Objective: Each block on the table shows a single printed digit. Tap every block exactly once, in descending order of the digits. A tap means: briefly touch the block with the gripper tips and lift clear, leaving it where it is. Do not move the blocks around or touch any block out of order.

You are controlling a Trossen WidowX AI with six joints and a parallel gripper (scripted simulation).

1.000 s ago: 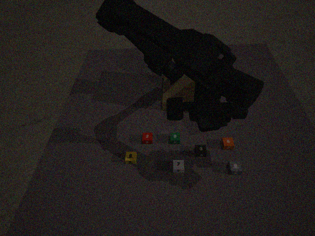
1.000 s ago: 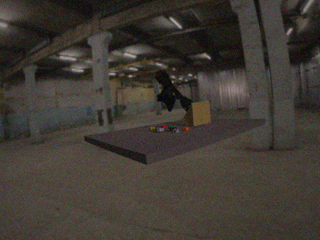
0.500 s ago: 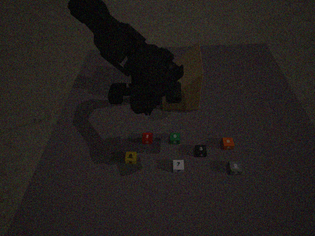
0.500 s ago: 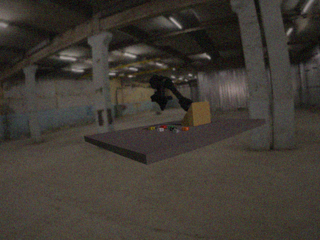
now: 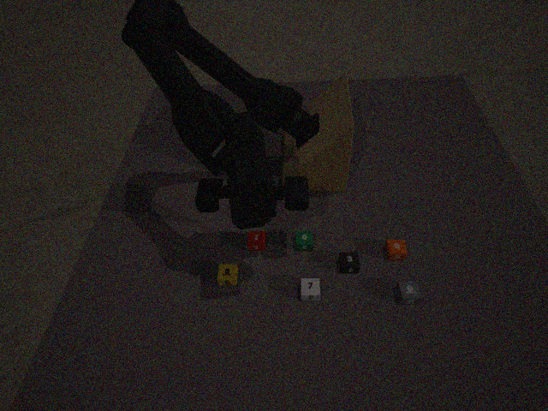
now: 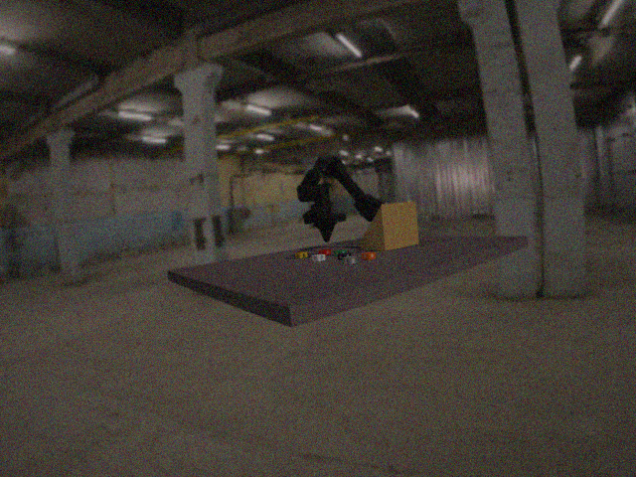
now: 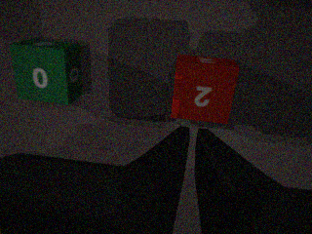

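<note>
My gripper tip is 1 cm short of the red block and 4 cm above it. From my gripper tip the other things lie so: white block (11 cm ahead, 10 cm to the left, 4 cm below); then green block (1 cm ahead, 9 cm to the left, 4 cm below); then yellow block (9 cm ahead, 5 cm to the right, 4 cm below).
</note>
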